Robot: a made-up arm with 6 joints. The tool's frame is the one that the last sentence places. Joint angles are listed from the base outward.
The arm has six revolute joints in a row. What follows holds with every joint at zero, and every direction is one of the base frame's. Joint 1 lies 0.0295 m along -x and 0.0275 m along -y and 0.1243 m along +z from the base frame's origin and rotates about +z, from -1.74 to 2.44 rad. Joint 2 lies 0.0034 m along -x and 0.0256 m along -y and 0.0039 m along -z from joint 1 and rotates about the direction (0.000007, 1, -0.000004), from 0.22 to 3.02 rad. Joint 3 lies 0.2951 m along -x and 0.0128 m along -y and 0.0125 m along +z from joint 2 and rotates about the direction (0.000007, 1, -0.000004), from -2.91 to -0.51 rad. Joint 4 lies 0.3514 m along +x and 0.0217 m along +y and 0.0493 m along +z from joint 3 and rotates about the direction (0.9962, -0.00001, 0.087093), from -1.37 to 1.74 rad. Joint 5 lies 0.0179 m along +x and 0.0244 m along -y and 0.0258 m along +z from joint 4 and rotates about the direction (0.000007, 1, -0.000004), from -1.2 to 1.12 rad. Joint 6 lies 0.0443 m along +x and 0.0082 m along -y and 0.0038 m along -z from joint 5 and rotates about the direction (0.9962, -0.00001, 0.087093), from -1.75 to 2.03 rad. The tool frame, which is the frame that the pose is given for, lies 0.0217 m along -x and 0.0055 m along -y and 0.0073 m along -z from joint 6; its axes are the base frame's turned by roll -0.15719, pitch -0.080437 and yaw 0.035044 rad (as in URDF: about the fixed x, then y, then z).
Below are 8 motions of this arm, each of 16 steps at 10 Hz.
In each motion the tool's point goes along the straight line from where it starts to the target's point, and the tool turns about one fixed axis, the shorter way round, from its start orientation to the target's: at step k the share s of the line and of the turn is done. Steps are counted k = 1, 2, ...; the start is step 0. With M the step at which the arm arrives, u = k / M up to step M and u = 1 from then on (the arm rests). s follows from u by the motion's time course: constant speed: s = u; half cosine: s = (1 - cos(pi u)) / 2; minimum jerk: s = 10 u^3 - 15 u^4 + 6 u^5.
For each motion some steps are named. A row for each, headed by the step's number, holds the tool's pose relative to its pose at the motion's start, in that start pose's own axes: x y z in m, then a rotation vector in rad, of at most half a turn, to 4 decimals.
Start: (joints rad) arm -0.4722 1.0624 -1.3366 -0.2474 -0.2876 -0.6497
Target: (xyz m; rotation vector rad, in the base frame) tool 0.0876 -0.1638 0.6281 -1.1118 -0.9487 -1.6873
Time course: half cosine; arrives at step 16
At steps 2, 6, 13, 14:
2: -0.0004 -0.0028 0.0009 -0.0081 0.0005 -0.0422
6: -0.0036 -0.0230 0.0073 -0.0655 0.0039 -0.3419
13: -0.0106 -0.0681 0.0218 -0.1943 0.0116 -1.0144
14: -0.0111 -0.0716 0.0229 -0.2041 0.0122 -1.0655

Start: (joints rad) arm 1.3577 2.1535 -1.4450 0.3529 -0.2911 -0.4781
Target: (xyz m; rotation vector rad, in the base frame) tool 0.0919 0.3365 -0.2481 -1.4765 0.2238 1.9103
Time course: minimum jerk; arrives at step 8
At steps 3, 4, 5, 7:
3: 0.0055 0.0385 -0.1077 -0.1947 0.1305 0.1979
4: 0.0100 0.0699 -0.1957 -0.3537 0.2371 0.3596
5: 0.0145 0.1013 -0.2837 -0.5127 0.3437 0.5213
7: 0.0197 0.1375 -0.3851 -0.6960 0.4666 0.7077

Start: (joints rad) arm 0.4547 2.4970 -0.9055 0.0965 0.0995 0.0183
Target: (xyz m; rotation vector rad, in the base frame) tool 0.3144 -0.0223 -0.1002 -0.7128 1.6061 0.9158
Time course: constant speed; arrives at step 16
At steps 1, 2, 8, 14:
1: -0.0006 -0.0057 0.0011 -0.0328 0.0081 0.0069
2: -0.0011 -0.0114 0.0022 -0.0656 0.0163 0.0138
8: -0.0045 -0.0457 0.0088 -0.2623 0.0650 0.0553
14: -0.0079 -0.0800 0.0153 -0.4590 0.1138 0.0967

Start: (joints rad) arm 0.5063 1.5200 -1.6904 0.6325 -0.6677 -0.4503
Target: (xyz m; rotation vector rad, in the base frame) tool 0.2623 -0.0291 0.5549 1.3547 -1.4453 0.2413
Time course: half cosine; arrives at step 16
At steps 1, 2, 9, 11, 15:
1: -0.0004 -0.0010 0.0009 0.0094 -0.0079 -0.0015
2: -0.0014 -0.0039 0.0035 0.0372 -0.0313 -0.0059
9: -0.0226 -0.0612 0.0554 0.5842 -0.4917 -0.0921
11: -0.0294 -0.0796 0.0721 0.7604 -0.6401 -0.1199
15: -0.0374 -0.1014 0.0919 0.9683 -0.8150 -0.1527

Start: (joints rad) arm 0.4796 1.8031 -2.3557 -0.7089 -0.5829 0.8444
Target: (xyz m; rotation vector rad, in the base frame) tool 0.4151 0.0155 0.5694 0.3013 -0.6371 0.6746
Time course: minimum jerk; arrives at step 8
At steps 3, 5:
3: -0.0367 -0.0283 -0.0253 0.0662 0.0984 -0.0820
5: -0.0967 -0.0747 -0.0666 0.1743 0.2591 -0.2159

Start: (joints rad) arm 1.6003 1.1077 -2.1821 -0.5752 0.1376 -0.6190
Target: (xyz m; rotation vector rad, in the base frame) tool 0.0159 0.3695 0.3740 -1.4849 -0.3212 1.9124
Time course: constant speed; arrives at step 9
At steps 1, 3, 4, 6, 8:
1: -0.0132 0.0599 -0.0164 0.0155 0.0523 0.2022
3: -0.0396 0.1796 -0.0493 0.0464 0.1570 0.6066
4: -0.0529 0.2394 -0.0657 0.0619 0.2094 0.8088
6: -0.0793 0.3591 -0.0985 0.0928 0.3141 1.2132
8: -0.1057 0.4788 -0.1314 0.1237 0.4188 1.6176

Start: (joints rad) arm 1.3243 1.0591 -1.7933 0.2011 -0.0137 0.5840
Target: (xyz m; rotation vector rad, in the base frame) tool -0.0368 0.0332 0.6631 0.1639 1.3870 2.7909
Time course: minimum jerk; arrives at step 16
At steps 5, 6, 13, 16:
5: -0.0102 0.0141 -0.0038 0.1860 0.2746 0.1352
6: -0.0156 0.0215 -0.0057 0.2843 0.4199 0.2067
13: -0.0538 0.0745 -0.0198 0.9826 1.4513 0.7145
16: -0.0566 0.0783 -0.0208 1.0330 1.5257 0.7511

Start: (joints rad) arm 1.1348 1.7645 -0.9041 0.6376 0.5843 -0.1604
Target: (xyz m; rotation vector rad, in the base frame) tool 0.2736 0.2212 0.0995 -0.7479 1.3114 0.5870
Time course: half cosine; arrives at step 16
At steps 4, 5, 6, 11, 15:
4: -0.0010 -0.0179 0.0047 0.0060 0.0192 -0.0862
5: -0.0016 -0.0272 0.0071 0.0090 0.0291 -0.1307
6: -0.0022 -0.0378 0.0098 0.0125 0.0404 -0.1816
11: -0.0055 -0.0952 0.0247 0.0316 0.1019 -0.4576
15: -0.0070 -0.1212 0.0315 0.0403 0.1297 -0.5827

